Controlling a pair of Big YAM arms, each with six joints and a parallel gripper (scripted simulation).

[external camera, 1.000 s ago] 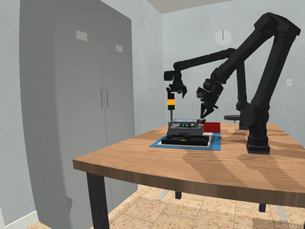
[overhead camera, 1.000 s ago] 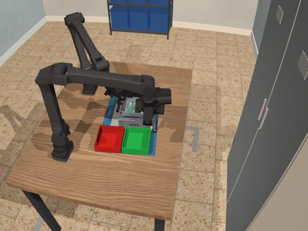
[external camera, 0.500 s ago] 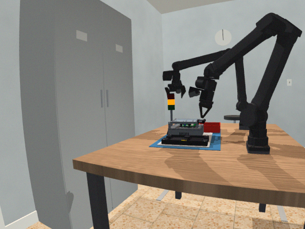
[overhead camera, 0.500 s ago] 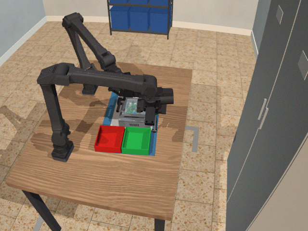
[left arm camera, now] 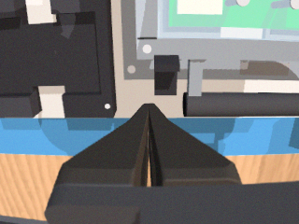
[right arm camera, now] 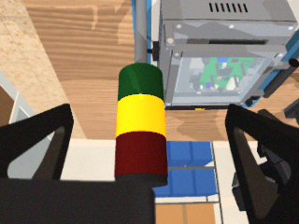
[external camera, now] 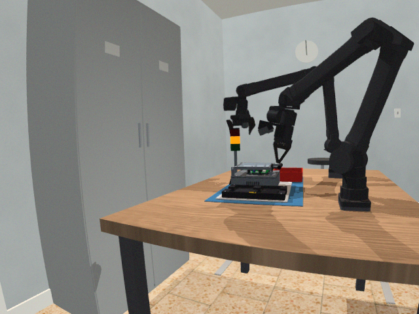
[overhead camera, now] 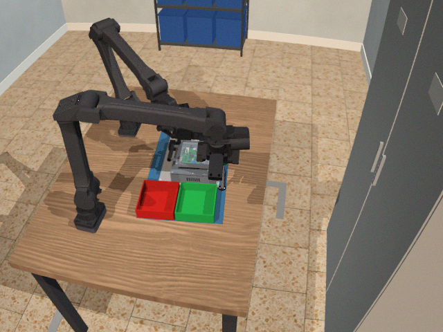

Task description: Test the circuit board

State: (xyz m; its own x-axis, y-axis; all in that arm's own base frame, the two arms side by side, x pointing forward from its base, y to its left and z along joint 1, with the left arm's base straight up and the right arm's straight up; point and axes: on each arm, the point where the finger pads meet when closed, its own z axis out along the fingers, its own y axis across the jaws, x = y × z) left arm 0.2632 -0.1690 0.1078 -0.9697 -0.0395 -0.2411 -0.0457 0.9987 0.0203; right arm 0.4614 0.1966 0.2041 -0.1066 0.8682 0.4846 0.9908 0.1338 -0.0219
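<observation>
Right now my left hand is 20 mm short of the black hook, 10 mm to the left of it and 30 mm above it. The rest, counted from my left hand: green circuit board (90 mm ahead, 60 mm to the right, 50 mm below); then red bin (10 mm behind, 270 mm to the right, 100 mm below); then clear lid (90 mm ahead, 70 mm to the right, 30 mm below).
</observation>
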